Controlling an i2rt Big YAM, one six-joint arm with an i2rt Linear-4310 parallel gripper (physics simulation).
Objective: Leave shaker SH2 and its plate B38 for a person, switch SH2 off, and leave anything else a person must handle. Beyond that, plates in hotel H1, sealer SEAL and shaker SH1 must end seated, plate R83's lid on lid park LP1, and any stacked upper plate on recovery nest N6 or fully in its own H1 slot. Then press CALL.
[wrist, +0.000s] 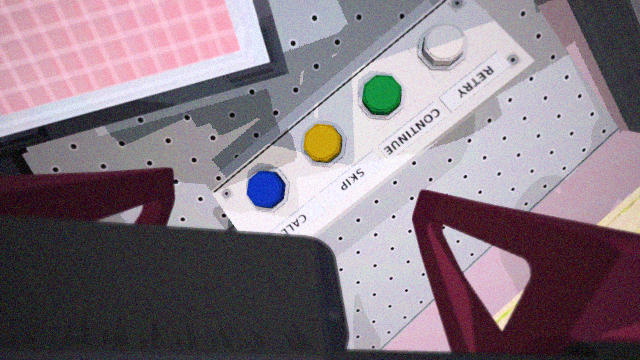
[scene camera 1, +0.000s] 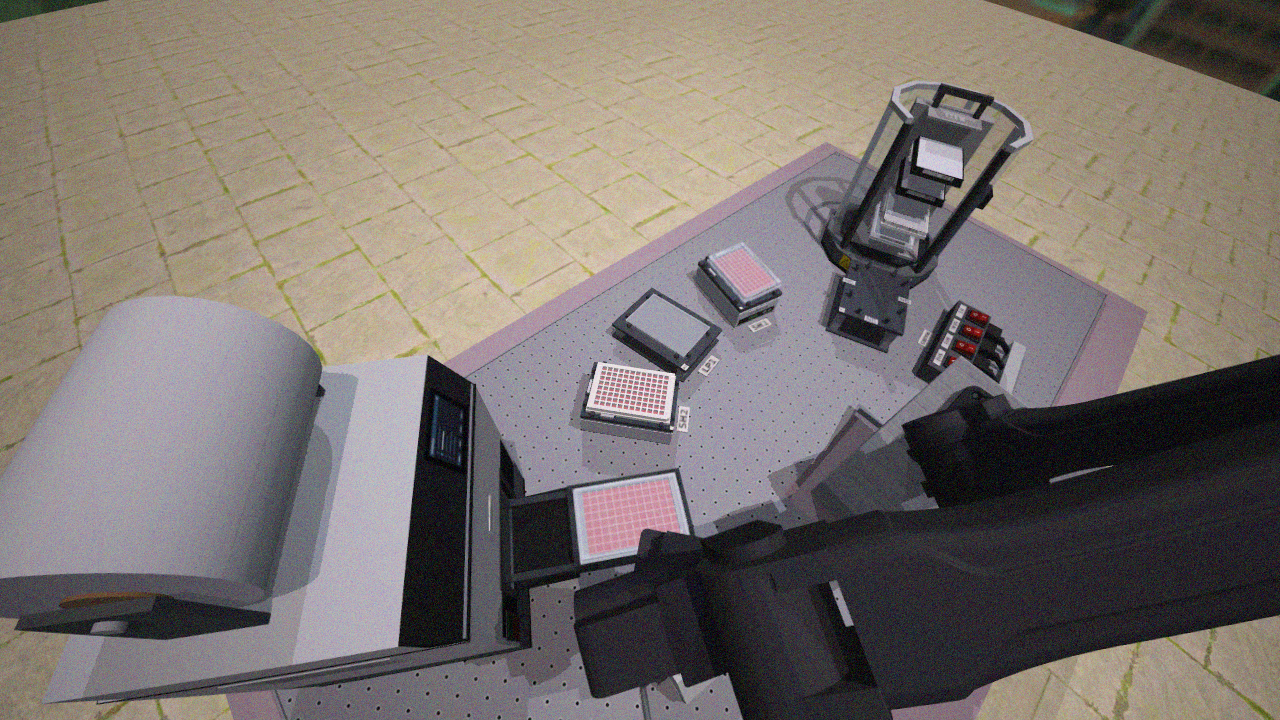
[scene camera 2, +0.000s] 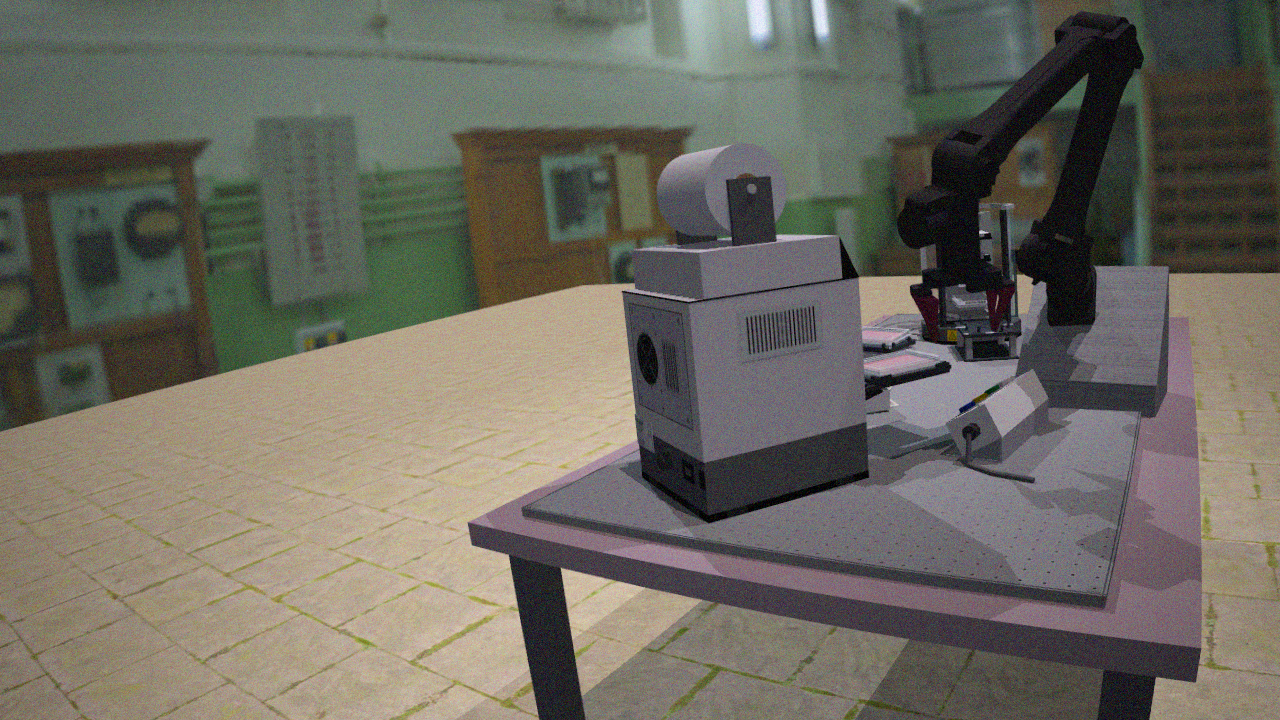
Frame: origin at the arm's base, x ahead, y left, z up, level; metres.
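Seen in the pictures: gripper, fingertip midpoint: (wrist: pixel 300 194) (scene camera 2: pixel 964 336); arm's base, origin of the base link: (scene camera 1: pixel 968 441) (scene camera 2: pixel 1072 298).
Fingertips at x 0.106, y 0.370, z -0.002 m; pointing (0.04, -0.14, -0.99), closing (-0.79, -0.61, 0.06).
Note:
Pixels of each thing's middle, then the offset from my fingertips to it. "pt": a spot on its surface instead.
- button box, body centre: (wrist: pixel 362 138) (scene camera 2: pixel 1000 411) dy -0.038, dx -0.044, dz -0.121 m
- blue CALL button, body centre: (wrist: pixel 267 189) (scene camera 2: pixel 968 408) dy +0.034, dx -0.013, dz -0.099 m
- white plate with red wells, body centre: (scene camera 1: pixel 632 392) dy -0.128, dx +0.263, dz -0.101 m
- shaker SH2, surface spot: (scene camera 1: pixel 626 429) pt dy -0.090, dx +0.231, dz -0.132 m
- pale lid-like panel, body centre: (scene camera 1: pixel 667 324) dy -0.277, dx +0.339, dz -0.121 m
- lid park LP1, body centre: (scene camera 1: pixel 666 330) dy -0.277, dx +0.339, dz -0.139 m
- shaker SH1, surface spot: (scene camera 1: pixel 750 308) pt dy -0.421, dx +0.268, dz -0.115 m
- Hotel H1, body centre: (scene camera 1: pixel 915 187) (scene camera 2: pixel 969 267) dy -0.838, dx +0.221, dz +0.007 m
- dark nest, body centre: (scene camera 1: pixel 870 301) (scene camera 2: pixel 985 336) dy -0.638, dx +0.135, dz -0.125 m
- Yellow SKIP, body centre: (wrist: pixel 321 141) dy -0.016, dx -0.016, dz -0.094 m
- green CONTINUE, body centre: (wrist: pixel 381 92) dy -0.066, dx -0.022, dz -0.094 m
- white RETRY, body centre: (wrist: pixel 444 41) dy -0.115, dx -0.028, dz -0.094 m
- roll, body centre: (scene camera 1: pixel 177 459) (scene camera 2: pixel 719 192) dy +0.243, dx +0.248, dz +0.235 m
My gripper (scene camera 2: pixel 964 334) (wrist: pixel 300 194) is open and empty, above the button box (scene camera 2: pixel 1011 425) (wrist: pixel 350 122). The blue CALL button (wrist: pixel 266 189) shows between the fingertips in the wrist view. In scene camera 1, a white plate with red wells (scene camera 1: pixel 631 391) sits on shaker SH2 (scene camera 1: pixel 626 429). A pale lid-like panel (scene camera 1: pixel 669 326) lies on lid park LP1 (scene camera 1: pixel 626 331). A pink plate (scene camera 1: pixel 742 270) sits on shaker SH1 (scene camera 1: pixel 750 310). Another pink plate (scene camera 1: pixel 626 516) (wrist: pixel 120 45) lies on the extended tray of sealer SEAL (scene camera 1: pixel 438 510) (scene camera 2: pixel 774 376). Hotel H1 (scene camera 1: pixel 881 174) holds several plates. Red switches (scene camera 1: pixel 971 331) are partly hidden; their positions are unclear.
A dark nest (scene camera 1: pixel 870 308) stands before the hotel, with no plate visible on it. Yellow SKIP (wrist: pixel 323 143), green CONTINUE (wrist: pixel 382 95) and white RETRY (wrist: pixel 443 46) buttons run along the box beside CALL. The sealer's tall body and roll (scene camera 1: pixel 170 447) (scene camera 2: pixel 720 192) stand beyond its tray.

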